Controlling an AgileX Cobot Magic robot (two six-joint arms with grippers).
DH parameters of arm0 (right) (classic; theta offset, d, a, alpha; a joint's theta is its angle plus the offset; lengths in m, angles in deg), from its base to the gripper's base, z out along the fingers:
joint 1: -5.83 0.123 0 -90
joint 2: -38.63 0 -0.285 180
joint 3: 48.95 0 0.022 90
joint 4: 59.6 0.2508 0 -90
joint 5: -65.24 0 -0.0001 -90
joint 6: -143.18 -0.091 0 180
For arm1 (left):
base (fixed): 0 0 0 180
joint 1: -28.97 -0.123 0 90
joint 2: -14.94 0 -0.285 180
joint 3: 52.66 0 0.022 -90
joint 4: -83.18 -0.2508 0 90
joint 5: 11.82 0 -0.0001 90
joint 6: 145.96 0.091 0 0
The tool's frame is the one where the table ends.
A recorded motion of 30 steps. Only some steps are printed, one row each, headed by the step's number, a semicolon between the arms.
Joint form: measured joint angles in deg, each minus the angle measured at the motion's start. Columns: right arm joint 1, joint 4, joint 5, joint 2, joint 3, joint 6; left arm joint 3, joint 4, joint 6, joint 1, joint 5, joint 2.
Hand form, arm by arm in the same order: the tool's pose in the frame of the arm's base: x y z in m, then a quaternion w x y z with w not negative. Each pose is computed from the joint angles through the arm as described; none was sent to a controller.
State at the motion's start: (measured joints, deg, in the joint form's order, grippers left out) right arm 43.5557 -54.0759 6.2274 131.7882 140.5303 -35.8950; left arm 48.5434 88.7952 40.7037 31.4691 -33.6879 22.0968
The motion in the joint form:
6: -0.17 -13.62 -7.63 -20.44 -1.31 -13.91; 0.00 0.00 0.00 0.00 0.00 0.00
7: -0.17 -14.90 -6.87 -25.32 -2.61 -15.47; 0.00 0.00 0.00 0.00 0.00 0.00
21: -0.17 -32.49 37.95 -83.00 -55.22 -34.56; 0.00 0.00 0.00 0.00 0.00 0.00
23: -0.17 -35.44 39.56 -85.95 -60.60 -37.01; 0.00 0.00 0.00 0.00 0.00 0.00
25: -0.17 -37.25 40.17 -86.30 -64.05 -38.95; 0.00 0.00 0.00 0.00 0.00 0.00
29: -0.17 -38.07 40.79 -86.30 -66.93 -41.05; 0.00 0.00 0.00 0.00 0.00 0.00
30: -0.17 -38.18 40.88 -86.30 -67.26 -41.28; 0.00 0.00 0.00 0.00 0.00 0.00
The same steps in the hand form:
6: 0.1660 0.1128 0.4635 0.40284 -0.19202 0.88785 0.11212; 0.0522 -0.0056 0.1704 0.58946 0.03857 0.80663 -0.02012
7: 0.1457 0.0949 0.4742 0.43643 -0.17436 0.87415 0.12245; 0.0522 -0.0056 0.1704 0.58946 0.03857 0.80663 -0.02012
21: 0.0102 -0.0109 0.3555 0.74849 -0.09045 0.60235 0.26219; 0.0522 -0.0056 0.1704 0.58946 0.03857 0.80663 -0.02012
23: 0.0140 -0.0084 0.3318 0.74784 -0.09367 0.60540 0.25582; 0.0522 -0.0056 0.1704 0.58946 0.03857 0.80663 -0.02012
25: 0.0208 -0.0035 0.3155 0.73722 -0.09672 0.62045 0.24938; 0.0522 -0.0056 0.1704 0.58946 0.03857 0.80663 -0.02012
29: 0.0266 0.0011 0.3014 0.72373 -0.09546 0.63542 0.25168; 0.0522 -0.0056 0.1704 0.58946 0.03857 0.80663 -0.02012
30: 0.0273 0.0016 0.2998 0.72231 -0.09546 0.63698 0.25183; 0.0522 -0.0056 0.1704 0.58946 0.03857 0.80663 -0.02012

